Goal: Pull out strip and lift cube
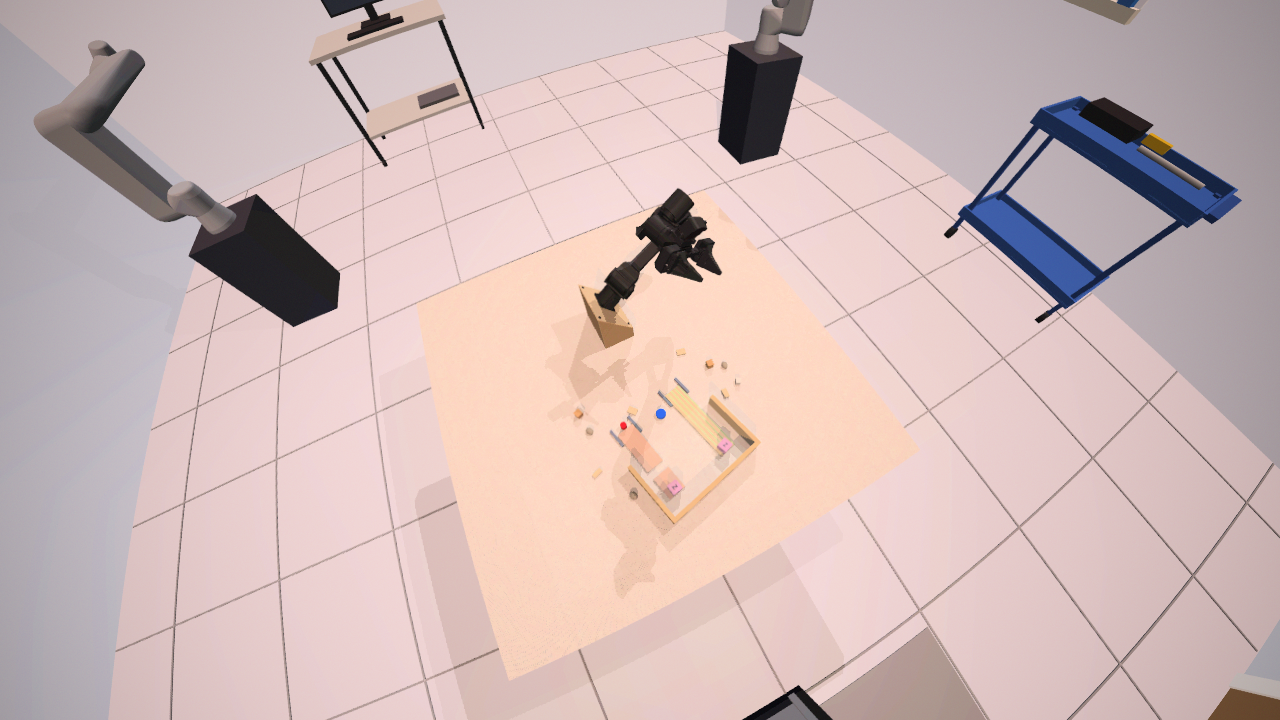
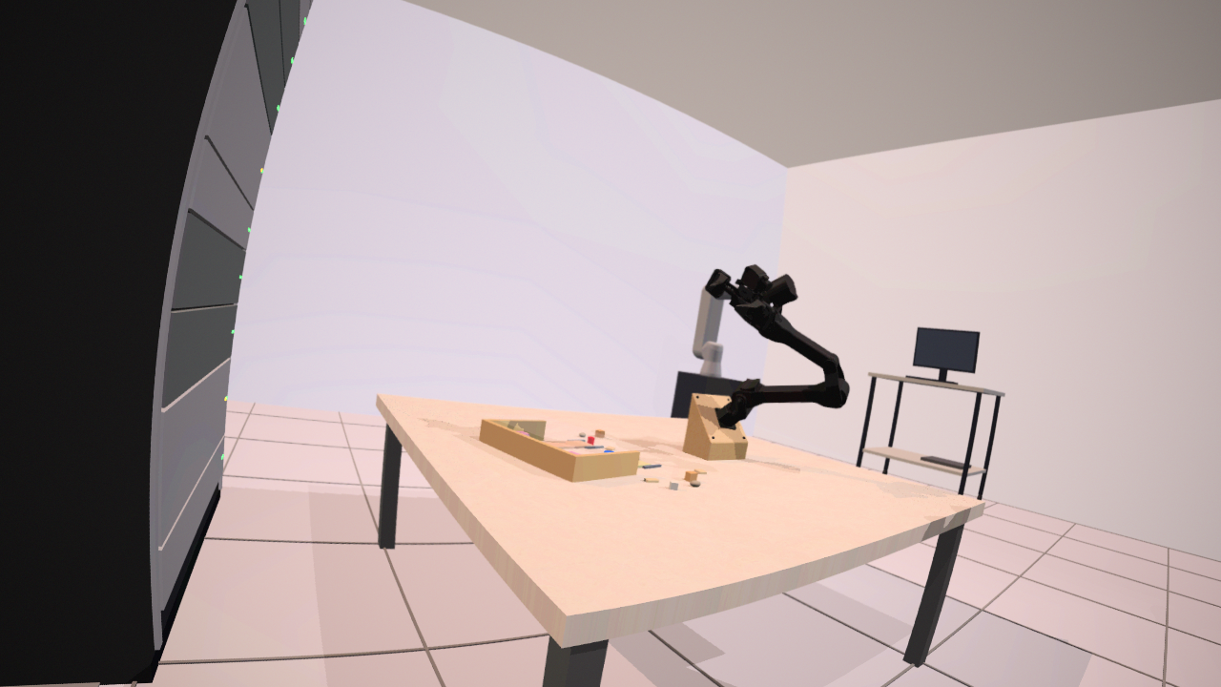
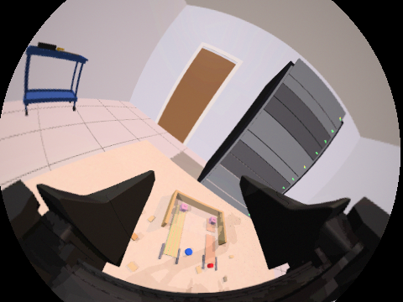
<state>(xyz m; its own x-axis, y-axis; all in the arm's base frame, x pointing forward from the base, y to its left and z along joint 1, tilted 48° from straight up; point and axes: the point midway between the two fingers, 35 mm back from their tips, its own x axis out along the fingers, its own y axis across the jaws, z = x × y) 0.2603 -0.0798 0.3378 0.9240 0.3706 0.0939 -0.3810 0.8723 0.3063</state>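
My gripper tip is 12 cm short of the blue disc, 18 cm to the left of it and 41 cm above it. From my gripper tip the other things lie so: red piece (11 cm ahead, 30 cm to the right, 40 cm below).
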